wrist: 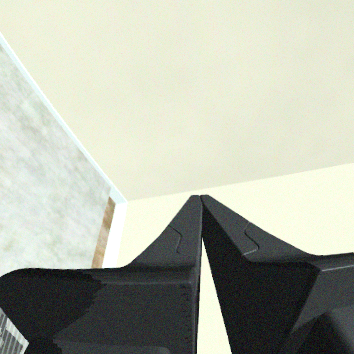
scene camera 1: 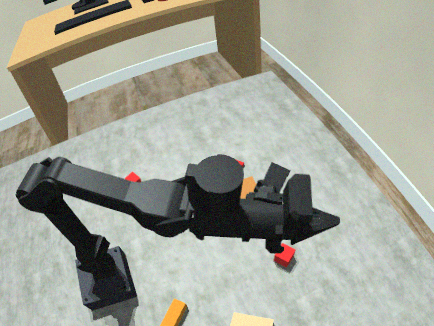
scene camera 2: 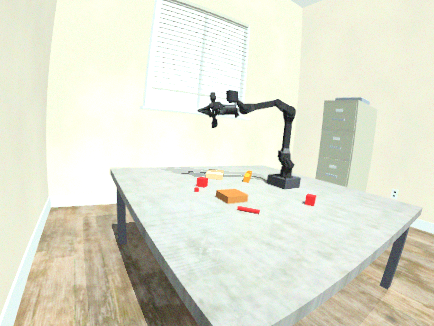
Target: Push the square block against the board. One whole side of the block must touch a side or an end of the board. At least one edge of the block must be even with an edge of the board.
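Pixels of known places: gripper, between the fingertips: (wrist: 198,202) (scene camera 1: 339,221) (scene camera 2: 197,110); arm's base, origin of its link: (scene camera 1: 103,267) (scene camera 2: 285,176).
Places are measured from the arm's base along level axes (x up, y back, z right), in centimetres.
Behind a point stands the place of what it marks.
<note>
A flat orange-brown square block (scene camera 1: 248,186) {x -2.7, y -46.1, z -12.5 cm} (scene camera 2: 231,196) {x -2.7, y -46.9, z -15.4 cm} lies on the grey table, mostly hidden by the arm in scene camera 1. A pale cream board (scene camera 1: 252,320) {x -2.7, y -32.3, z 25.0 cm} (scene camera 2: 214,175) {x -3.4, y -32.9, z 24.0 cm} lies well apart from it, cut off by the lower border of scene camera 1 and toward the far edge in scene camera 2. My gripper (scene camera 1: 338,220) {x 32.0, y -47.2, z 23.0 cm} (scene camera 2: 199,110) {x 32.0, y -47.2, z 23.0 cm} (wrist: 198,202) {x 32.0, y -47.2, z 23.0 cm} is shut and empty, its fingertips together. It is high above the table, pointing roughly level, and touches neither piece. The block and the board do not show in the wrist view.
A yellow-orange bar (scene camera 1: 174,311) {x -2.5, y -15.3, z 16.4 cm} (scene camera 2: 247,176) {x -2.5, y -15.9, z 15.1 cm} lies near the arm's base (scene camera 2: 284,181) {x -1.3, y -5.6, z -4.6 cm}. A red cube (scene camera 1: 284,255) {x -1.6, y -46.1, z 12.3 cm} (scene camera 2: 202,182) {x -3.2, y -47.5, z 9.5 cm} and a tiny red cube (scene camera 2: 196,189) {x -4.5, y -53.8, z 2.6 cm} lie between block and board. Another red cube (scene camera 1: 132,177) {x -1.6, y -13.5, z -29.0 cm} (scene camera 2: 310,200) {x -3.3, y -14.8, z -29.8 cm} and a red rod (scene camera 1: 240,163) {x -4.4, y -47.6, z -23.0 cm} (scene camera 2: 248,210) {x -4.9, y -46.2, z -26.1 cm} lie elsewhere.
</note>
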